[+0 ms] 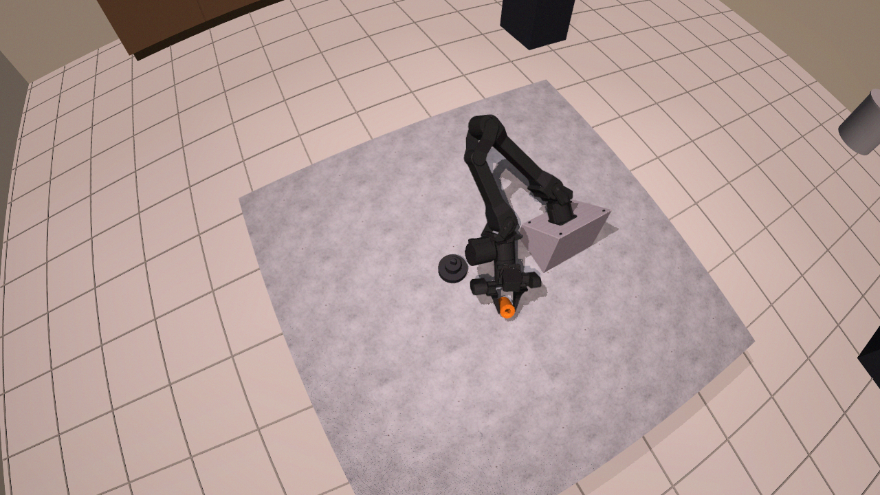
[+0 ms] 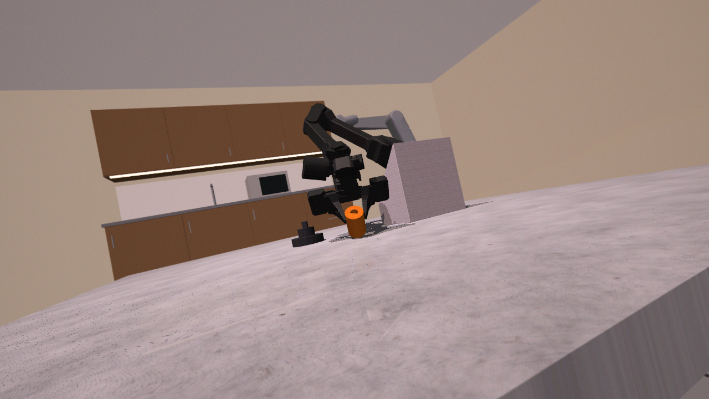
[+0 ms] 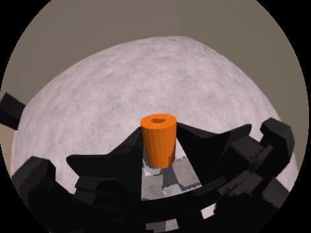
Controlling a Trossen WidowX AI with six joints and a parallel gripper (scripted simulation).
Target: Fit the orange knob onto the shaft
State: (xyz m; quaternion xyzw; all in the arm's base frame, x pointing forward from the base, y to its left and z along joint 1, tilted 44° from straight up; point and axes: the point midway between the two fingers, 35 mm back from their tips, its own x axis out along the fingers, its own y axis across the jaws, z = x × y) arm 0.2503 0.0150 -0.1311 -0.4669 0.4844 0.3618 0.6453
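The dark round pedestal is 5 cm ahead of my gripper tip, 20 cm to the right of it and 1 cm below it. From my gripper tip the other things lie so: orange knob: 1 cm behind, 2 cm to the right, 1 cm below.
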